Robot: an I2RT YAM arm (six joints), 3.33 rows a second.
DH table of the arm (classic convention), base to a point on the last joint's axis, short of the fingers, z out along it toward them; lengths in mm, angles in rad. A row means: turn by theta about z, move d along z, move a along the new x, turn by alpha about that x. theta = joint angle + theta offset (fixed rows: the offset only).
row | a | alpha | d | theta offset
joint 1 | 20 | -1.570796 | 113.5 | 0
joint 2 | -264 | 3.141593 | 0 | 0
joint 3 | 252.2 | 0 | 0 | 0.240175
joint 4 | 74 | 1.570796 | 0 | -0.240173
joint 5 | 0 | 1.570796 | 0 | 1.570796
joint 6 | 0 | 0 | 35.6 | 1.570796
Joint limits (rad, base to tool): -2.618..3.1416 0..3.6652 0..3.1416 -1.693..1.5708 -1.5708..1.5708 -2.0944..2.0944
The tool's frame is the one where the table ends.
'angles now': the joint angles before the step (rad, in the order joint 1, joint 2, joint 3, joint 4, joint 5, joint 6). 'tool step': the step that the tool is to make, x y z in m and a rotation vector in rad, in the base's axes. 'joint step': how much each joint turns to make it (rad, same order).
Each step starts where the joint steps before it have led.
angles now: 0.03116, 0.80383, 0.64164, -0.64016, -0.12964, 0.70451
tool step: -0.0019, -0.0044, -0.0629, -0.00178, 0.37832, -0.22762
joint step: -0.00123, 0.17153, -0.10393, -0.09049, 0.11663, 0.19332
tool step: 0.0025, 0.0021, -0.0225, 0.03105, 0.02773, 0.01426
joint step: 0.00516, 0.05907, -0.06317, 0.09564, -0.03300, 0.00370
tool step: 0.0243, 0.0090, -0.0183, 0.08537, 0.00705, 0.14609
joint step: 0.01953, 0.17976, 0.01268, 0.15433, -0.12560, -0.08758
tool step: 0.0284, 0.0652, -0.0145, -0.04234, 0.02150, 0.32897
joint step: 0.28138, 0.24880, 0.11805, 0.09217, 0.01896, -0.05815
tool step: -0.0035, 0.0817, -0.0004, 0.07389, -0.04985, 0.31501
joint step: 0.28994, 0.12501, 0.09979, 0.10175, -0.04847, -0.00875
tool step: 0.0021, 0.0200, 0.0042, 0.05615, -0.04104, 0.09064
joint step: 0.04859, 0.02755, 0.03471, 0.05283, -0.03560, -0.03065
